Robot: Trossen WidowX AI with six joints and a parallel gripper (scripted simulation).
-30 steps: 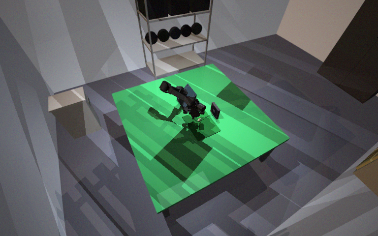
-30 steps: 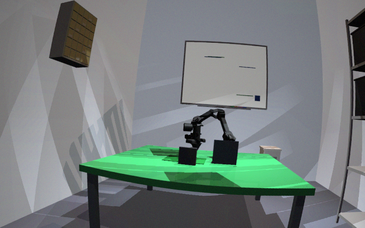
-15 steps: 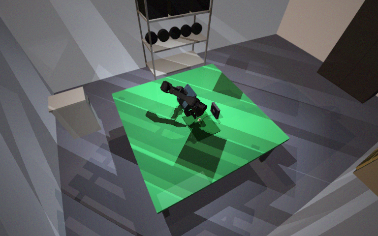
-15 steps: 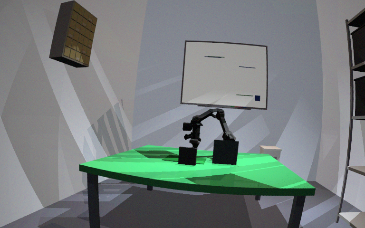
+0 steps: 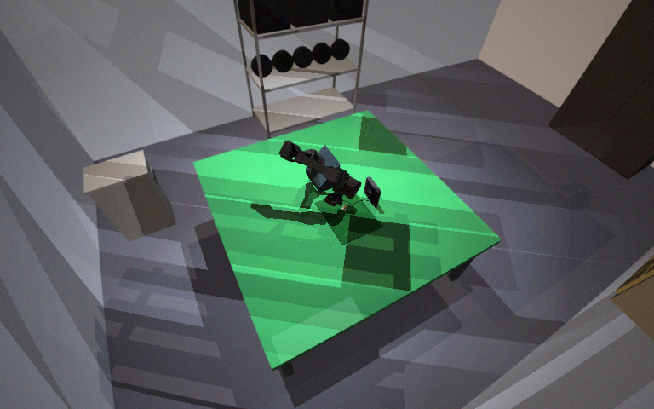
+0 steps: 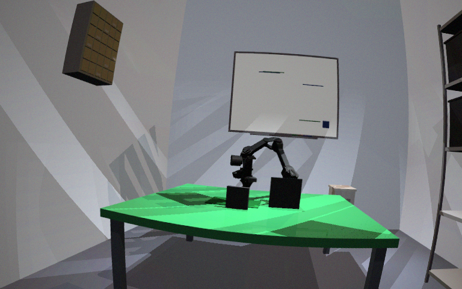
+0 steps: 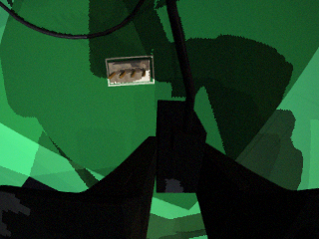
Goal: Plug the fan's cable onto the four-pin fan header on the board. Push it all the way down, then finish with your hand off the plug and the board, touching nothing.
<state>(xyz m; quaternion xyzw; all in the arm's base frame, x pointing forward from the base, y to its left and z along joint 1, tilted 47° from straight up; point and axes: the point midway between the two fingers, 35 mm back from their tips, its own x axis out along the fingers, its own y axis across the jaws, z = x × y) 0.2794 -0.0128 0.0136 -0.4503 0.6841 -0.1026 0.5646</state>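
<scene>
My gripper tip is now 8 cm above the dark green board, 6 cm short of it and 3 cm to the right of it. From my gripper tip the other things lie so: fan plug: 1 cm above; black fan: 20 cm to the left, 1 cm below, 1 cm ahead.
</scene>
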